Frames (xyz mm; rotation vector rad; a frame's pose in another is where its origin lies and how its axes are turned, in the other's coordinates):
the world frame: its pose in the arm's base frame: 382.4 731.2 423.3 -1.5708 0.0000 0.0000
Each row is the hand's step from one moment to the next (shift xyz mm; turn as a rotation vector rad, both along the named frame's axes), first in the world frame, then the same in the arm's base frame.
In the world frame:
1: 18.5 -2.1 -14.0 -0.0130 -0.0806 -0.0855
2: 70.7 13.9 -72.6 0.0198 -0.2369 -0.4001
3: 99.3 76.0 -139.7 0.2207 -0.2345 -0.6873
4: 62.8 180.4 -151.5 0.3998 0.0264 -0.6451
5: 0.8 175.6 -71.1 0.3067 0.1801 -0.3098
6: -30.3 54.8 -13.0 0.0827 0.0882 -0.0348
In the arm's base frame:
1: 18.5 -14.0 2.1 -0.0130 -0.0855 0.0806
2: 70.7 -72.6 -13.9 0.0198 -0.4001 0.2369
3: 99.3 -139.7 -76.0 0.2207 -0.6873 0.2345
4: 62.8 -151.5 -180.4 0.3998 -0.6451 -0.0264
5: 0.8 -71.1 -175.6 0.3067 -0.3098 -0.1801
6: -30.3 -13.0 -54.8 0.0827 -0.0348 -0.0882

